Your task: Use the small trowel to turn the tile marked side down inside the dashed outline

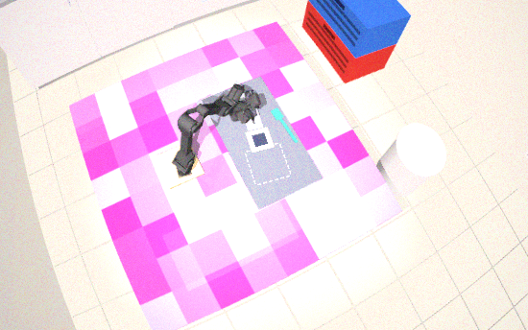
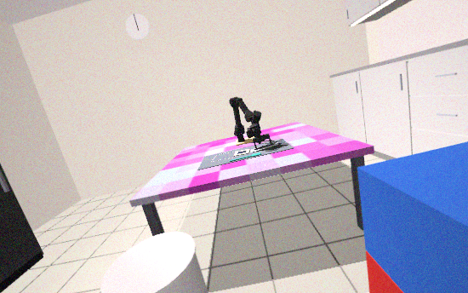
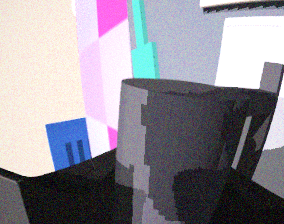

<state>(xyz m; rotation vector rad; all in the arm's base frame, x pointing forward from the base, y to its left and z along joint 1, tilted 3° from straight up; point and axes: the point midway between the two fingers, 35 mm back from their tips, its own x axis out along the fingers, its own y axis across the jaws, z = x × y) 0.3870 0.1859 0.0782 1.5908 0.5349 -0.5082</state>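
The white tile is 3 cm behind my gripper tip, 14 cm to the right of it and 5 cm below it. The rest, counted from my gripper tip: teal trowel (11 cm ahead, 8 cm to the right, 5 cm below).
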